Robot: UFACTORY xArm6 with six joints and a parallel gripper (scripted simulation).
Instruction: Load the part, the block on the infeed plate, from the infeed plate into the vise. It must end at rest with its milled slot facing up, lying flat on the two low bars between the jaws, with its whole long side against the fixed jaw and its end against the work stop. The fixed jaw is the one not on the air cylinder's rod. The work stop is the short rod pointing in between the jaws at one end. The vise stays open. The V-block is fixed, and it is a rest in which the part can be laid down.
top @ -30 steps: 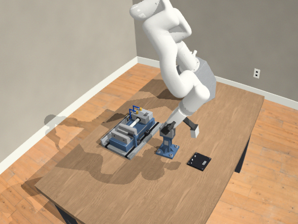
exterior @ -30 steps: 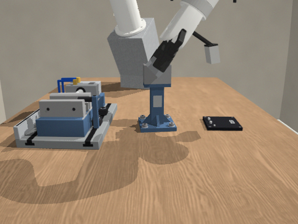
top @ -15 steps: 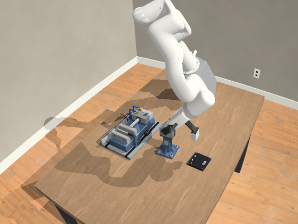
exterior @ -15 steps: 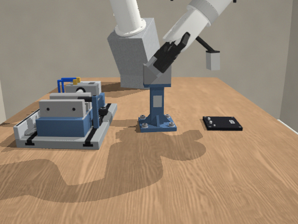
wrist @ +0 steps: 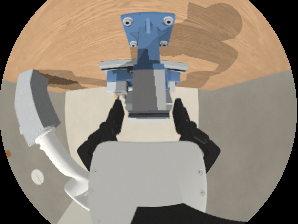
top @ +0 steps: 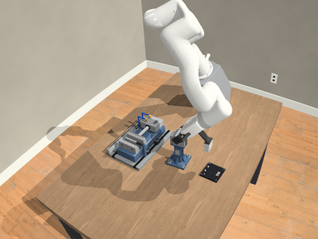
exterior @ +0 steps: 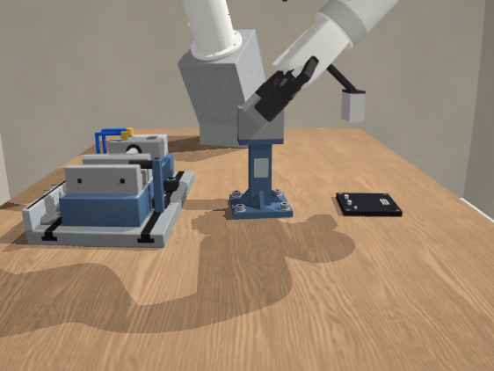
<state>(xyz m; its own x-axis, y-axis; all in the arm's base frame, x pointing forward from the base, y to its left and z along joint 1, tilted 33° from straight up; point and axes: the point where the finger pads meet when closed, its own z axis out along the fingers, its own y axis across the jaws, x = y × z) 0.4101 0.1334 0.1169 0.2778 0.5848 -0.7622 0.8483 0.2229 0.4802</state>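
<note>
My hand is right at the part. The rest, counted from my hand: blue work stop post 150 mm to the right, 100 mm below, 80 mm ahead; black stop rod 170 mm to the right, 80 mm ahead, 70 mm below; black infeed plate 170 mm to the left, 160 mm below, 10 mm behind.
</note>
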